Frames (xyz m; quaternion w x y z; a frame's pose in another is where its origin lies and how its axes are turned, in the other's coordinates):
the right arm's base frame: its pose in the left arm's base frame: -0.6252 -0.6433 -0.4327 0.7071 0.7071 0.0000 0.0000
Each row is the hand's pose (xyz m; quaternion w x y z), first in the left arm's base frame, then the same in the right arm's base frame.
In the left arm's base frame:
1: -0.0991 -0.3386 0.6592 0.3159 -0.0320 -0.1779 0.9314
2: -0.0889 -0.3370 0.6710 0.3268 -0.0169 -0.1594 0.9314
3: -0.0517 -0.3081 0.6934 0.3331 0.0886 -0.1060 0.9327
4: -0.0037 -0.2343 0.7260 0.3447 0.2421 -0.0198 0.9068
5: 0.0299 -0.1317 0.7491 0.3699 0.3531 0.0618 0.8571
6: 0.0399 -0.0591 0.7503 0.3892 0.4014 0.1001 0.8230
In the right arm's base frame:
1: 0.5261 1.0919 -0.3047 0.2008 -0.2460 0.5328 0.7844
2: 0.5363 1.1037 -0.3063 0.2191 -0.2430 0.5459 0.7713
3: 0.5735 1.1261 -0.3352 0.2982 -0.1729 0.5846 0.7345
4: 0.6215 1.1587 -0.4090 0.4149 -0.0725 0.6272 0.6552
5: 0.6551 1.1818 -0.5116 0.5113 -0.0119 0.6498 0.5624
6: 0.6651 1.1830 -0.5842 0.5591 0.0086 0.6527 0.5112

